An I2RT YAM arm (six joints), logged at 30 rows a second.
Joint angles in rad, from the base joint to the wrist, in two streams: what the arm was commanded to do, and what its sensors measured. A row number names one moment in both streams.
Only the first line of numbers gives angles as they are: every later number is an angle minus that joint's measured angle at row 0.
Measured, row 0: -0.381 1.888 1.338 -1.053 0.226 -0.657
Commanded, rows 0 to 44: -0.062 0.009 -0.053 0.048 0.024 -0.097; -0.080 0.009 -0.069 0.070 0.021 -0.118; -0.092 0.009 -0.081 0.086 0.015 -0.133; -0.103 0.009 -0.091 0.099 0.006 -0.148; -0.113 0.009 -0.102 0.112 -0.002 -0.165; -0.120 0.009 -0.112 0.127 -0.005 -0.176; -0.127 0.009 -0.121 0.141 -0.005 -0.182; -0.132 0.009 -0.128 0.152 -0.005 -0.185; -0.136 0.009 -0.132 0.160 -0.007 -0.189; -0.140 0.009 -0.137 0.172 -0.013 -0.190; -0.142 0.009 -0.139 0.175 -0.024 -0.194; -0.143 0.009 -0.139 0.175 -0.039 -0.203; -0.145 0.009 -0.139 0.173 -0.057 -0.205; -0.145 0.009 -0.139 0.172 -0.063 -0.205; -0.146 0.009 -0.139 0.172 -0.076 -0.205; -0.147 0.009 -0.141 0.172 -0.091 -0.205; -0.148 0.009 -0.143 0.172 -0.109 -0.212; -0.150 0.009 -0.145 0.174 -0.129 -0.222; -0.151 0.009 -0.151 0.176 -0.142 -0.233; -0.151 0.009 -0.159 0.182 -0.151 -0.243; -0.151 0.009 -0.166 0.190 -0.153 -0.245; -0.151 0.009 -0.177 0.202 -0.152 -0.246; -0.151 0.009 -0.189 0.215 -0.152 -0.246; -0.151 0.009 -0.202 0.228 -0.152 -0.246; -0.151 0.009 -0.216 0.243 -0.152 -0.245; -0.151 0.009 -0.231 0.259 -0.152 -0.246; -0.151 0.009 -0.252 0.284 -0.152 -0.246; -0.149 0.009 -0.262 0.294 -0.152 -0.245; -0.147 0.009 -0.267 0.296 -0.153 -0.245; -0.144 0.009 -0.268 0.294 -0.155 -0.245; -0.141 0.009 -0.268 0.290 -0.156 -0.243; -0.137 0.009 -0.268 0.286 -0.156 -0.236; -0.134 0.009 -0.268 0.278 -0.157 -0.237; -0.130 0.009 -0.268 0.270 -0.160 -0.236; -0.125 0.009 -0.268 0.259 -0.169 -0.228; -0.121 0.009 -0.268 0.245 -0.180 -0.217; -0.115 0.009 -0.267 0.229 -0.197 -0.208; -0.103 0.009 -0.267 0.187 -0.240 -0.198; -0.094 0.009 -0.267 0.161 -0.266 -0.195; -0.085 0.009 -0.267 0.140 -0.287 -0.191; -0.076 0.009 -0.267 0.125 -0.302 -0.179; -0.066 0.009 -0.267 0.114 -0.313 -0.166; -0.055 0.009 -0.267 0.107 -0.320 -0.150; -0.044 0.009 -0.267 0.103 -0.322 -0.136; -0.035 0.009 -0.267 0.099 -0.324 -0.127
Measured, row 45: -0.072 -0.025 -0.238 0.101 -0.209 -0.187
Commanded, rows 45 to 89: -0.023 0.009 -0.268 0.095 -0.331 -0.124; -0.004 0.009 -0.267 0.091 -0.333 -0.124; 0.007 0.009 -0.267 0.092 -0.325 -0.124; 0.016 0.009 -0.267 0.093 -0.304 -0.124; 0.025 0.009 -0.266 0.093 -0.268 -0.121; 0.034 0.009 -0.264 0.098 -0.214 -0.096; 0.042 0.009 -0.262 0.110 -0.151 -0.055; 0.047 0.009 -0.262 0.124 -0.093 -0.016; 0.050 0.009 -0.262 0.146 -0.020 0.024; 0.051 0.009 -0.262 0.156 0.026 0.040; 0.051 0.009 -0.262 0.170 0.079 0.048; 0.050 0.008 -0.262 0.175 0.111 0.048; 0.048 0.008 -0.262 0.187 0.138 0.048; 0.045 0.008 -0.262 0.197 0.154 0.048; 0.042 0.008 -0.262 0.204 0.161 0.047; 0.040 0.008 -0.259 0.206 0.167 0.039; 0.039 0.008 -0.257 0.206 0.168 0.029; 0.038 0.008 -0.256 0.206 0.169 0.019; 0.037 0.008 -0.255 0.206 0.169 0.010; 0.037 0.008 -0.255 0.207 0.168 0.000; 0.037 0.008 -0.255 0.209 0.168 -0.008; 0.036 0.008 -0.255 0.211 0.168 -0.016; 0.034 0.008 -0.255 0.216 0.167 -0.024; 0.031 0.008 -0.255 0.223 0.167 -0.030; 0.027 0.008 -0.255 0.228 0.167 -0.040; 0.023 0.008 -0.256 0.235 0.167 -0.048; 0.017 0.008 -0.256 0.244 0.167 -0.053; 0.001 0.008 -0.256 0.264 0.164 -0.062; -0.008 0.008 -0.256 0.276 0.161 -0.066; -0.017 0.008 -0.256 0.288 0.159 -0.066; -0.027 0.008 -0.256 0.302 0.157 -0.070; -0.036 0.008 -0.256 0.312 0.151 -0.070; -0.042 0.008 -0.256 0.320 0.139 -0.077; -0.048 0.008 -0.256 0.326 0.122 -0.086; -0.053 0.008 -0.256 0.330 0.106 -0.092; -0.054 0.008 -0.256 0.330 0.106 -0.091; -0.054 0.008 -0.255 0.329 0.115 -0.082; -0.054 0.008 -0.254 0.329 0.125 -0.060; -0.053 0.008 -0.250 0.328 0.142 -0.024; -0.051 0.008 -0.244 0.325 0.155 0.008; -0.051 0.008 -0.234 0.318 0.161 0.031; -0.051 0.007 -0.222 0.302 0.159 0.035; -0.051 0.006 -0.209 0.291 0.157 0.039; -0.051 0.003 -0.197 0.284 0.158 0.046; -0.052 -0.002 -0.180 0.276 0.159 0.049
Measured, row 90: -0.049 -0.006 -0.235 0.287 0.142 -0.006
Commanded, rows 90 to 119: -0.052 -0.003 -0.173 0.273 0.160 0.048; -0.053 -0.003 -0.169 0.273 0.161 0.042; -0.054 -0.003 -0.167 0.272 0.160 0.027; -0.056 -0.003 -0.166 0.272 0.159 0.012; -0.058 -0.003 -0.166 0.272 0.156 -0.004; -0.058 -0.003 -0.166 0.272 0.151 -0.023; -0.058 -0.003 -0.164 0.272 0.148 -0.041; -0.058 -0.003 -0.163 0.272 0.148 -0.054; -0.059 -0.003 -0.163 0.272 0.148 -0.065; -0.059 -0.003 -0.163 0.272 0.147 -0.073; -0.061 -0.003 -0.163 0.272 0.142 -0.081; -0.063 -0.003 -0.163 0.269 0.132 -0.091; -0.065 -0.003 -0.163 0.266 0.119 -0.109; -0.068 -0.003 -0.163 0.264 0.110 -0.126; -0.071 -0.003 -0.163 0.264 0.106 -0.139; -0.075 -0.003 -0.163 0.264 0.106 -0.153; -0.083 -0.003 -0.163 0.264 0.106 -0.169; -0.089 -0.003 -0.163 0.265 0.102 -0.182; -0.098 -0.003 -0.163 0.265 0.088 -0.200; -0.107 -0.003 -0.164 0.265 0.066 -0.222; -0.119 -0.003 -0.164 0.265 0.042 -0.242; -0.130 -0.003 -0.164 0.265 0.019 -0.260; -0.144 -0.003 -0.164 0.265 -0.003 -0.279; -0.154 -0.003 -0.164 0.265 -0.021 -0.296; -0.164 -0.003 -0.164 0.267 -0.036 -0.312; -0.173 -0.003 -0.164 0.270 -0.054 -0.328; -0.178 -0.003 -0.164 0.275 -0.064 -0.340; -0.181 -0.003 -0.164 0.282 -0.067 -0.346; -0.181 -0.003 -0.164 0.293 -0.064 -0.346; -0.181 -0.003 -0.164 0.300 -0.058 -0.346
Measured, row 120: -0.176 -0.006 -0.184 0.287 -0.010 -0.296
